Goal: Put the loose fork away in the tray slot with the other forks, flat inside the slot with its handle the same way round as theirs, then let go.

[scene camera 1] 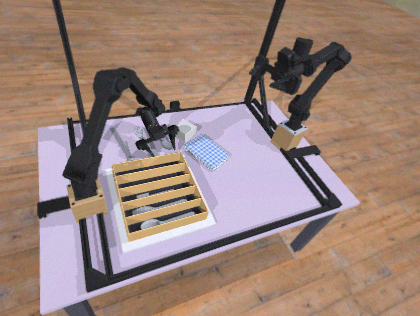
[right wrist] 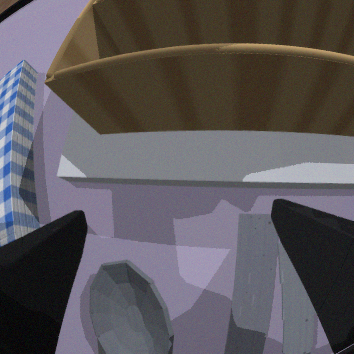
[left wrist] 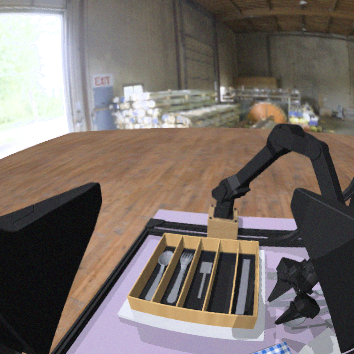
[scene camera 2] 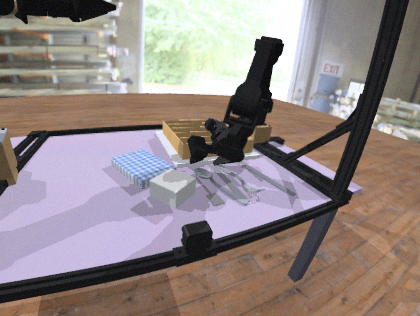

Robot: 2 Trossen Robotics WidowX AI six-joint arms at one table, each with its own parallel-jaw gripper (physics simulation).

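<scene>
The loose fork (scene camera 1: 138,134) (scene camera 2: 244,183) lies flat on the purple table among several other loose utensils, behind the wooden tray (scene camera 1: 160,230) (scene camera 2: 177,138) (left wrist: 189,312) (right wrist: 211,88). One tray slot holds a fork (left wrist: 180,277) (scene camera 1: 155,207), its tines toward the right arm's base. My right gripper (scene camera 1: 158,144) (scene camera 2: 209,158) (left wrist: 271,311) (right wrist: 180,215) is open and empty, low over the loose utensils. In its wrist view a spoon bowl (right wrist: 130,309) and a flat grey handle (right wrist: 254,274) lie between the fingers; I cannot tell which handle is the fork's. My left gripper (scene camera 1: 285,84) (left wrist: 200,195) is open and empty, high off the table's far corner.
A white block (scene camera 1: 187,130) (scene camera 2: 172,188) and a blue checked pad (scene camera 1: 207,152) (scene camera 2: 140,166) (right wrist: 15,158) lie beside the loose utensils. The tray stands on a white mat (scene camera 1: 168,238) (left wrist: 197,328) (right wrist: 175,154). A black frame rims the table.
</scene>
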